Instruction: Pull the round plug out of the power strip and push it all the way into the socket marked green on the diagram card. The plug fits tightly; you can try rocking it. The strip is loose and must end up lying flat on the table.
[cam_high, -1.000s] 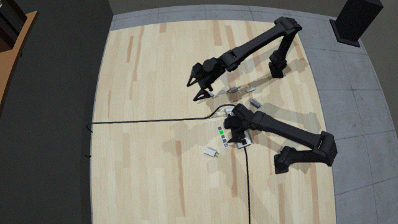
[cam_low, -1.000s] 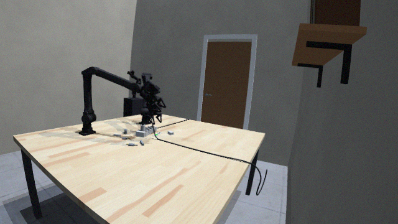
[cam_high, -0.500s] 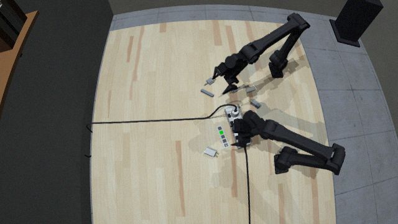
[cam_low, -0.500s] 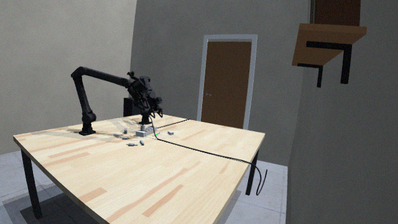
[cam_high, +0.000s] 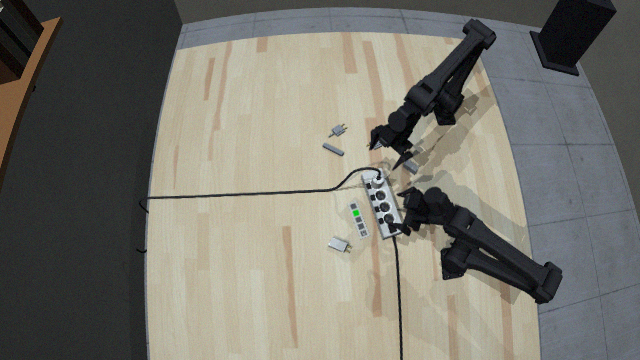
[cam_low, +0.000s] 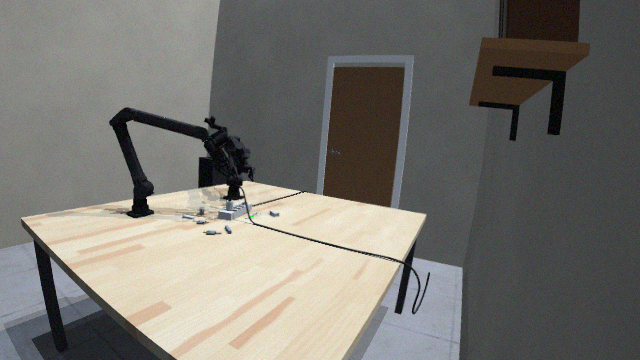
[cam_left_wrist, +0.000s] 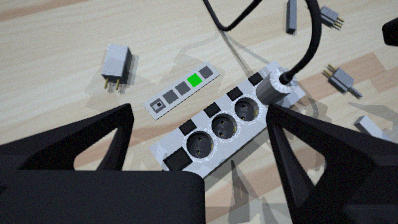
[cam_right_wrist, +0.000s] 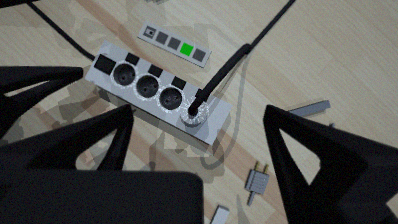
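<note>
Right now my right hand is 10 mm to the right of the round white plug and 170 mm above it. Also, from my right hand: diagram card (50 mm ahead, 130 mm to the left, 230 mm below); grey bar (160 mm ahead, 130 mm to the right, 220 mm below); white adapter (100 mm ahead, 230 mm to the left, 220 mm below).
</note>
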